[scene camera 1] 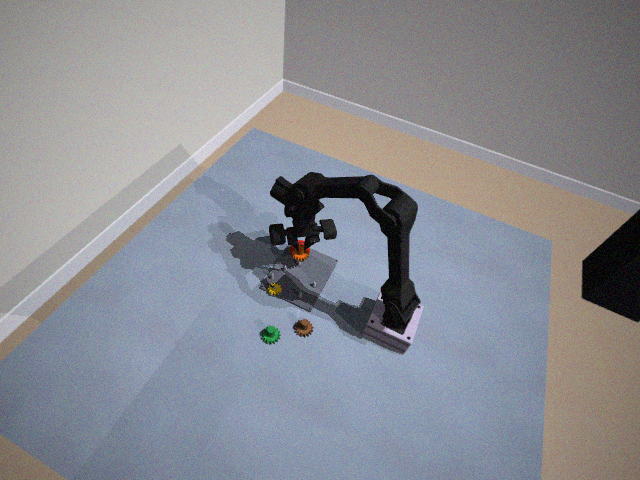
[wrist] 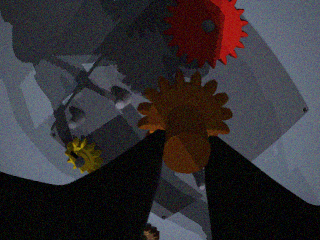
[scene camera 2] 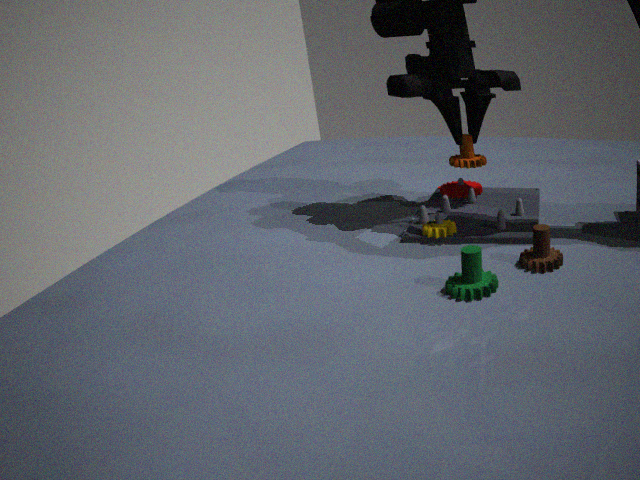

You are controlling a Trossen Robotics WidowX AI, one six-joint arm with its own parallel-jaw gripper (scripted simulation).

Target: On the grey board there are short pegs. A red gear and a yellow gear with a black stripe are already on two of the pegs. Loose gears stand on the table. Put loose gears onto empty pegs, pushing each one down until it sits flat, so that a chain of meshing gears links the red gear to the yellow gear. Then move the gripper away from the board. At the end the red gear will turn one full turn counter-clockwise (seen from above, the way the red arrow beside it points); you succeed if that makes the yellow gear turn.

My gripper point(scene camera 2: 466, 144) holds an orange gear. I also see a green gear point(scene camera 2: 473, 282) and a yellow gear point(wrist: 77, 147).
My gripper shows as well in scene camera 1 point(scene camera 1: 301, 249) and in the wrist view point(wrist: 185, 141). The wrist view misses the green gear, which is hidden by my gripper.
